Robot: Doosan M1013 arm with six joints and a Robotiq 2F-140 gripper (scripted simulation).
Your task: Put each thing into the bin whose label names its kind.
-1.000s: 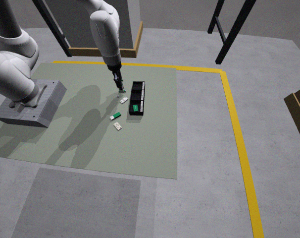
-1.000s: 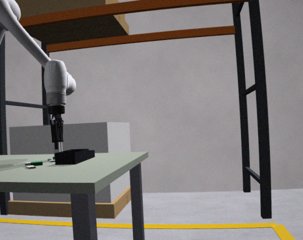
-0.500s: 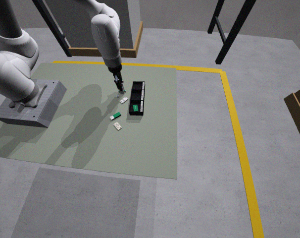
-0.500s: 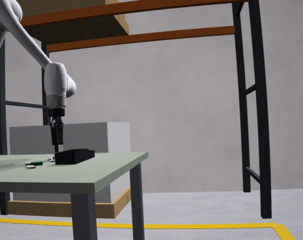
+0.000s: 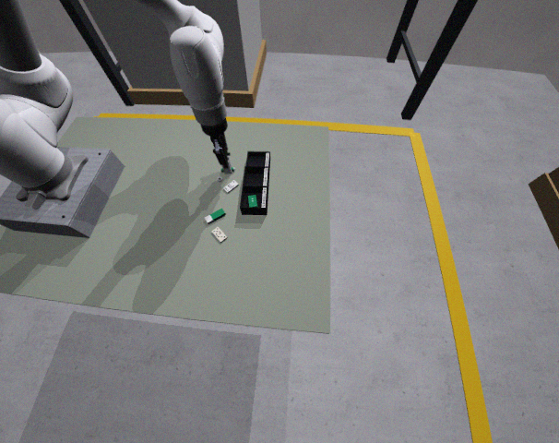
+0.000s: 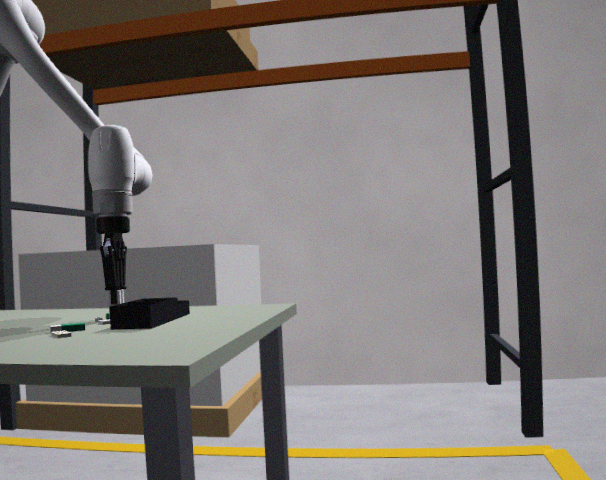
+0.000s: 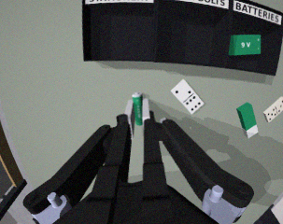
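My gripper is now 30 mm past the nut, 40 mm to the left of it and 30 mm above it. Round my hand: cylindrical battery (30 mm below); then green battery (100 mm ahead, 160 mm to the right, 20 mm below); then green-and-white stick (30 mm behind, 200 mm to the right, 30 mm below).
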